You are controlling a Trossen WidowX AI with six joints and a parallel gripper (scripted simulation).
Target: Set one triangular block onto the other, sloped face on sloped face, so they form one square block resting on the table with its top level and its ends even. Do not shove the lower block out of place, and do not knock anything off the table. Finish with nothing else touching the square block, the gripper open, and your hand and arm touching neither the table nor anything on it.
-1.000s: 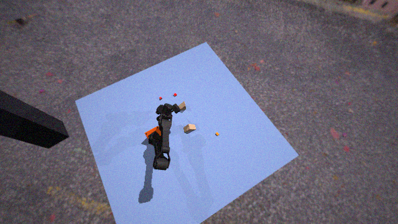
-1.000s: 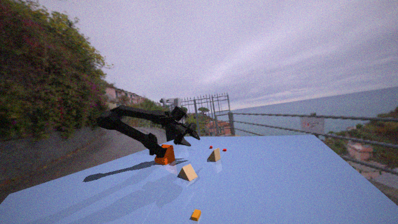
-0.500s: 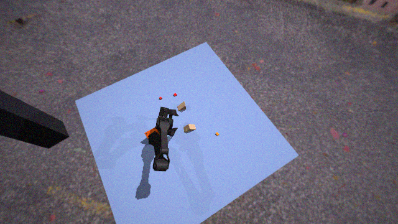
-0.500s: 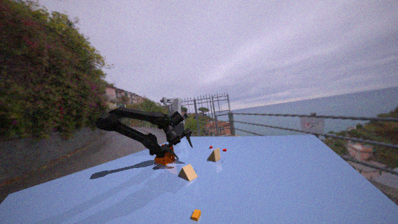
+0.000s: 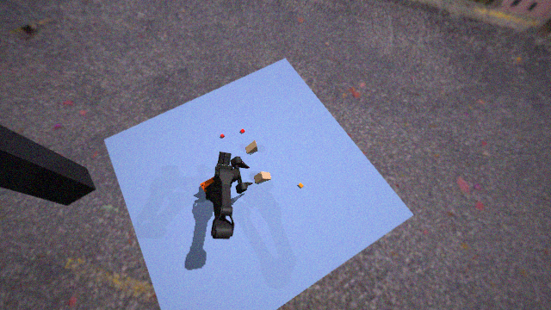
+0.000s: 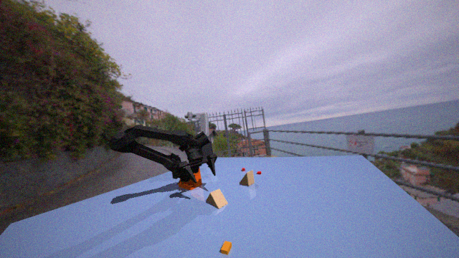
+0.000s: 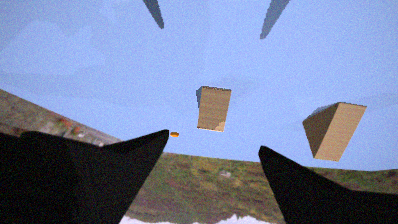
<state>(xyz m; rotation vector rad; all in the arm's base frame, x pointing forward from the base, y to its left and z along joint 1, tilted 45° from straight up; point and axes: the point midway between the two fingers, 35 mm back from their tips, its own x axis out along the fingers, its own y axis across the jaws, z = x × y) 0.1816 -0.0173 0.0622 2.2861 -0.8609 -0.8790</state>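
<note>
My gripper tip is 6 cm short of the tan triangular block, 2 cm to the left of it and 6 cm above it. From my gripper tip the other things lie so: small red cube (13 cm ahead, 30 cm to the left, 8 cm below); then small orange cube (20 cm ahead, 19 cm to the right, 8 cm below).
</note>
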